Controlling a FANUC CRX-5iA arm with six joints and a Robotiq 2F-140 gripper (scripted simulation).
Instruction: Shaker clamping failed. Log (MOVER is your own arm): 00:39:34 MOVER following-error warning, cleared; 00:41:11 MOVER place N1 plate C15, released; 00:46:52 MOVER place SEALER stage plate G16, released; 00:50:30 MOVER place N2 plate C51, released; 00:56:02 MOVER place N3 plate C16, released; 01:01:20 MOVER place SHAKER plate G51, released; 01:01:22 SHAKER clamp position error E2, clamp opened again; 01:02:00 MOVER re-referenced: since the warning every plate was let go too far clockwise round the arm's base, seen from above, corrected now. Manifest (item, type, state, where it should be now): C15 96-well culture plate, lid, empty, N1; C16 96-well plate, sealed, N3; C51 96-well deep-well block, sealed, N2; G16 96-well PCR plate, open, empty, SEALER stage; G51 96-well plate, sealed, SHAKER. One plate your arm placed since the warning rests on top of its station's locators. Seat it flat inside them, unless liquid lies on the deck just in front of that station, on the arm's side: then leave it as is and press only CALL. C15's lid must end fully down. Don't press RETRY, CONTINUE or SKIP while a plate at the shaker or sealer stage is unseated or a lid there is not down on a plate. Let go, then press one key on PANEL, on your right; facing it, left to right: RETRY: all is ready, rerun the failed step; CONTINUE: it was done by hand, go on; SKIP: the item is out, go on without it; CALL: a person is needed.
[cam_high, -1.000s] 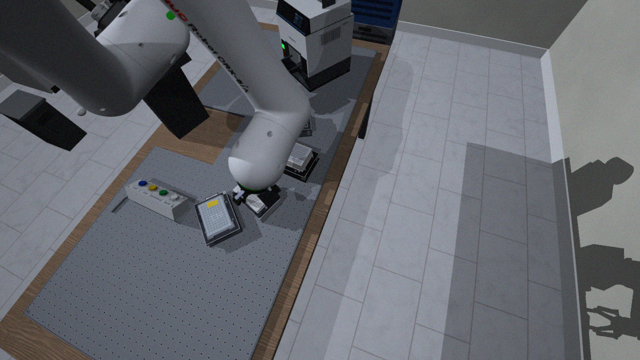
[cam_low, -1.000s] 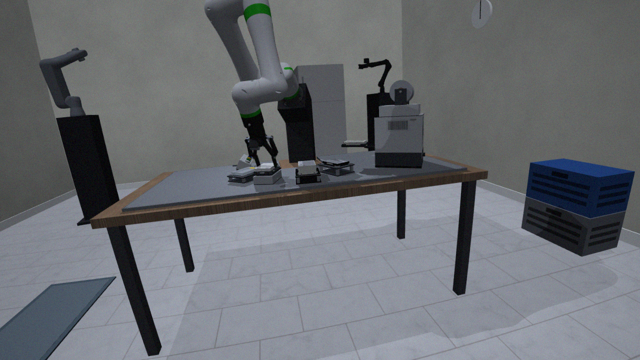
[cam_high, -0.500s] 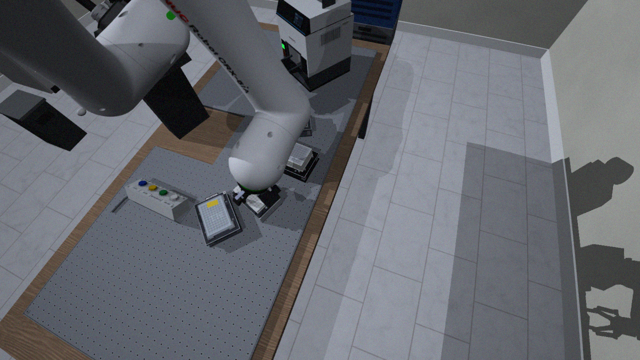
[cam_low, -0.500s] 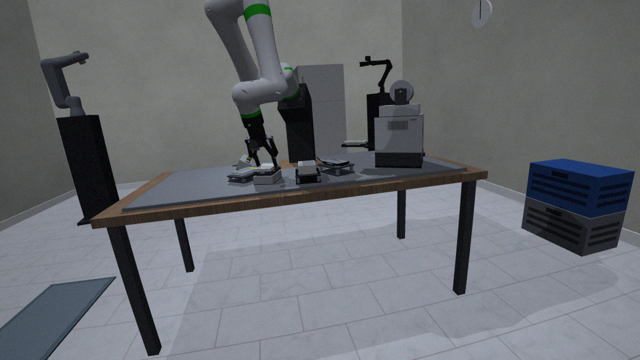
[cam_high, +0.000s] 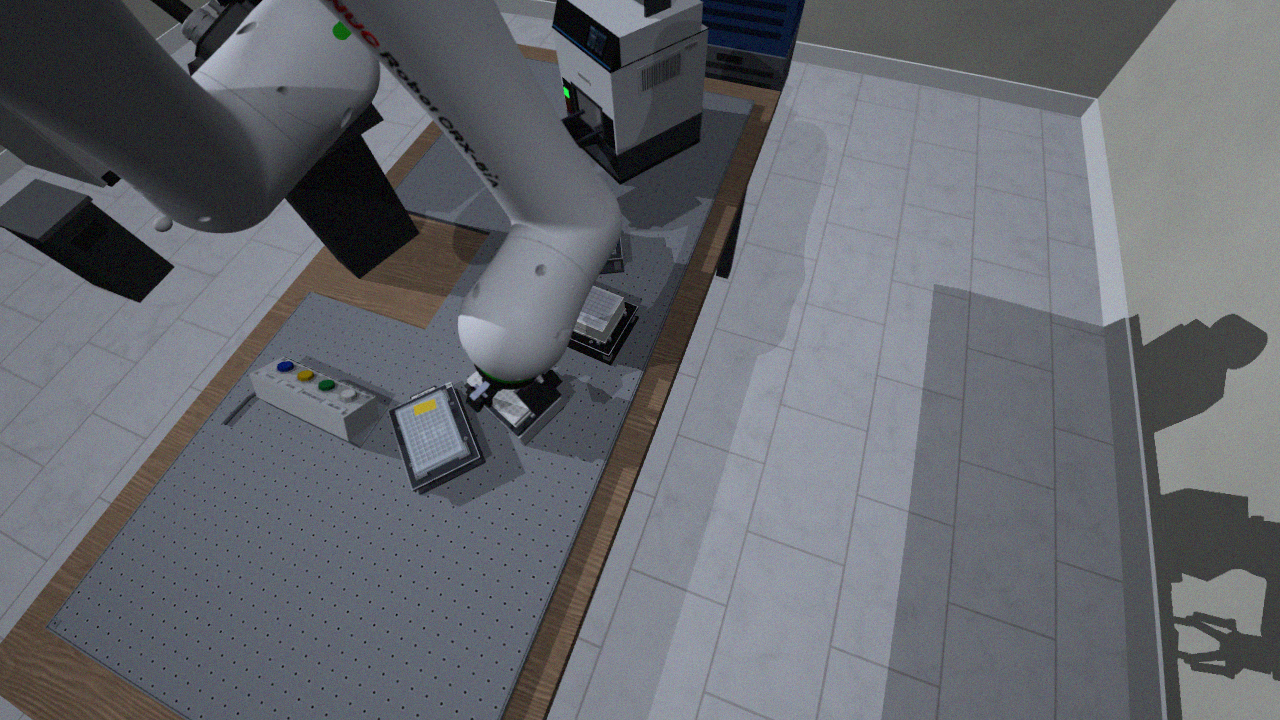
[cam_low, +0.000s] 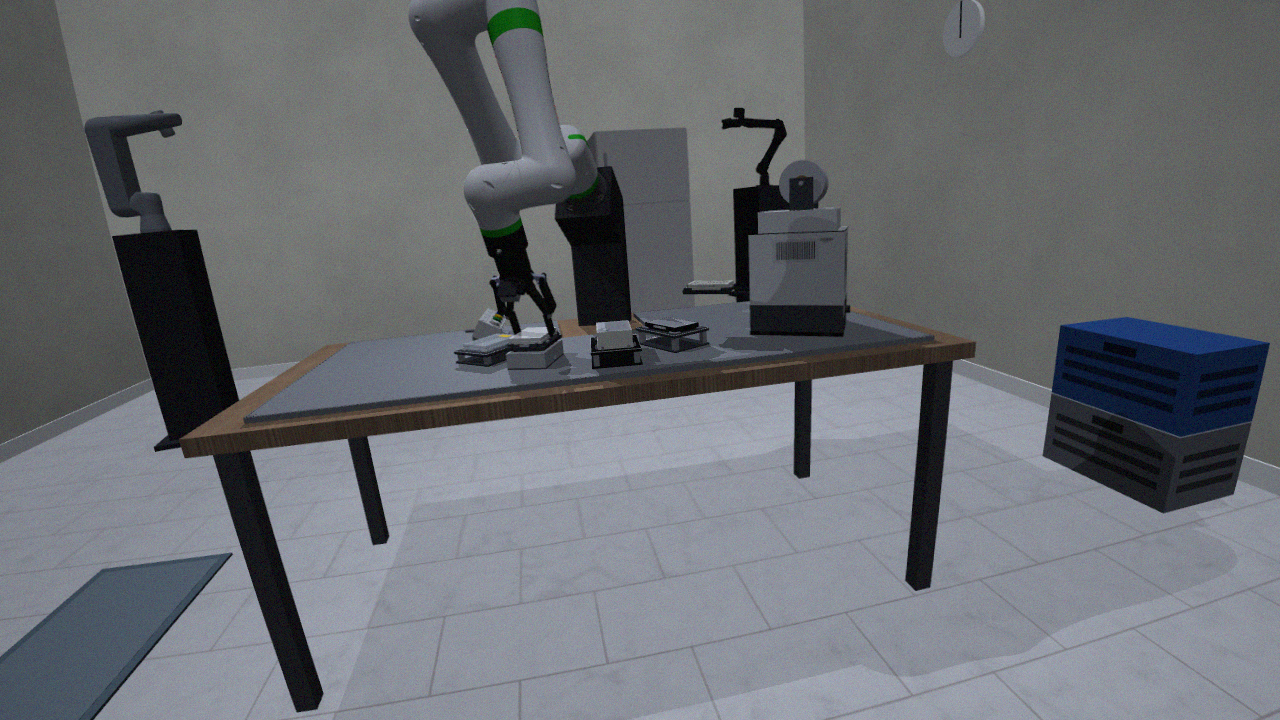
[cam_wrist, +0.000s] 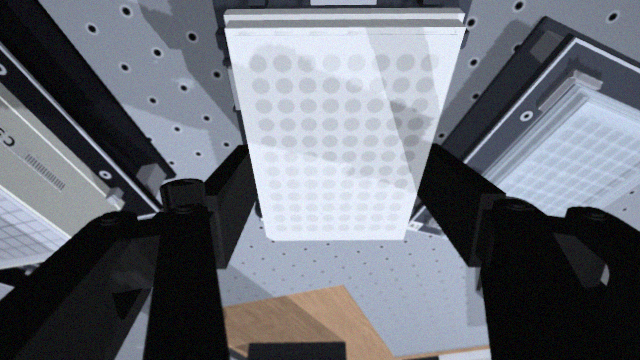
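Now: the shaker 6 cm below my hand and 2 cm ahead of it.
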